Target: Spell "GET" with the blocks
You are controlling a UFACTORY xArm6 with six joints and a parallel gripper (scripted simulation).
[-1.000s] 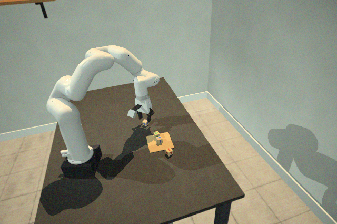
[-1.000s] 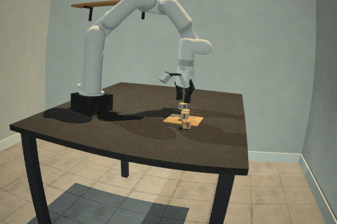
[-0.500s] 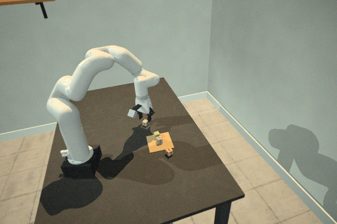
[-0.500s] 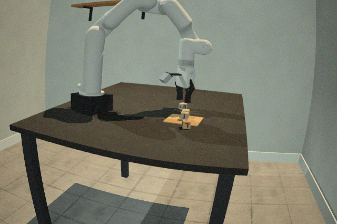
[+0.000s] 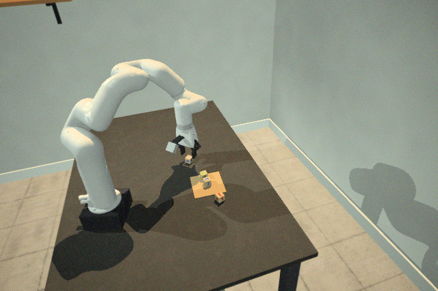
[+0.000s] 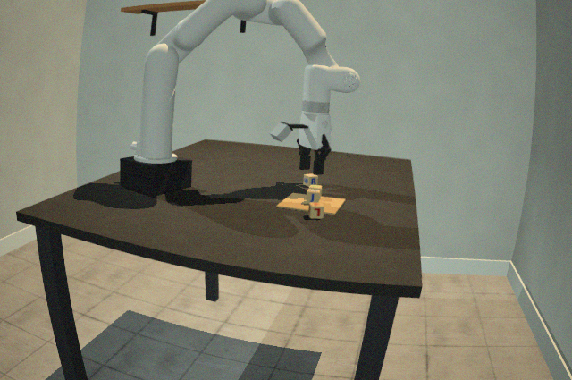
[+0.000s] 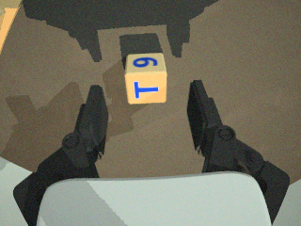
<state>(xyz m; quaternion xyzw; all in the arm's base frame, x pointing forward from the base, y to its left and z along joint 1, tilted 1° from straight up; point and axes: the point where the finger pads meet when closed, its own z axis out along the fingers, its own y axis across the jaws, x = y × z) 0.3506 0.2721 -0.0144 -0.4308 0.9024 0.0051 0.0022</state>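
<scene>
Right now my hand is 19 cm to the left of the mat, 7 cm short of it and 5 cm above it. Also, from my hand: block (29 cm to the right, 11 cm ahead, 4 cm below).
</scene>
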